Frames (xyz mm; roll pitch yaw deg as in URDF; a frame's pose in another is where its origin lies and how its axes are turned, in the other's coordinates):
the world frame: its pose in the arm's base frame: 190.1 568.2 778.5 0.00 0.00 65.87
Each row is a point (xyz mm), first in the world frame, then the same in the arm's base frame.
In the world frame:
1: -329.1 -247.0 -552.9
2: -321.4 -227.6 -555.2
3: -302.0 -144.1 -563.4
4: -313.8 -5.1 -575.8
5: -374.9 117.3 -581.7
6: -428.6 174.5 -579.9
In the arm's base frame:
1: 281.0 166.9 225.6
2: 266.4 181.8 223.3
3: 198.1 233.7 215.1
4: 66.5 279.7 202.7
5: -70.2 274.0 196.8
6: -144.4 248.4 198.6

